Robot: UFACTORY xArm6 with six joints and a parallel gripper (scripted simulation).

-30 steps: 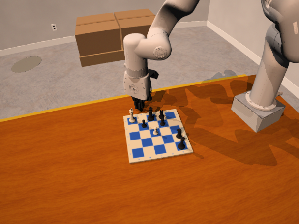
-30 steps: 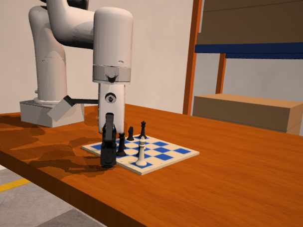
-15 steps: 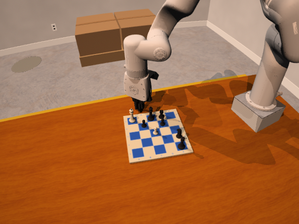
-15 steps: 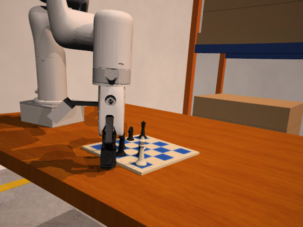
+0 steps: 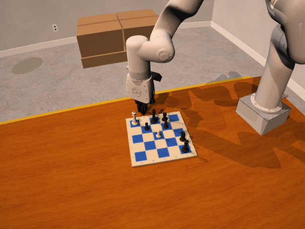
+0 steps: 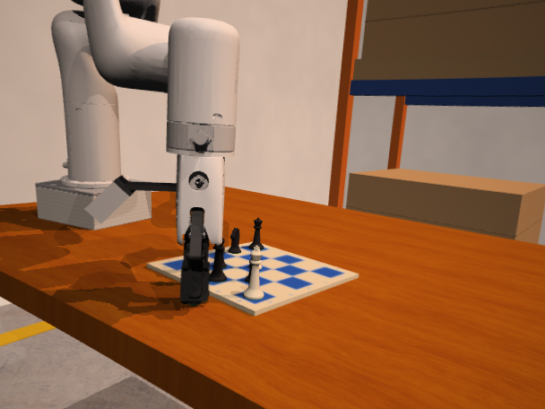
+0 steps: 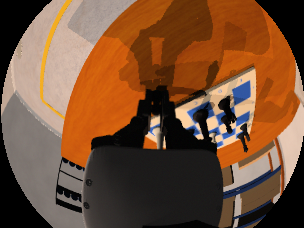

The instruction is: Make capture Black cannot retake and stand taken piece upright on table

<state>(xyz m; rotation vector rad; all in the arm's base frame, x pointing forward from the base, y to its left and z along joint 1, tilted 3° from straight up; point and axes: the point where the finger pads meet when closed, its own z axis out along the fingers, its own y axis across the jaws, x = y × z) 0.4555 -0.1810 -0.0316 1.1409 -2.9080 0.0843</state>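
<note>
My gripper is now 60 mm to the right of the tall white piece, 40 mm short of it and 10 mm below it. Also, from my hand: white pawn (150 mm to the left, 20 mm behind, 10 mm below); then blue-and-cream chessboard (140 mm to the left, 20 mm below, 20 mm behind); then black tall piece (70 mm to the left, 30 mm behind, 10 mm above).
</note>
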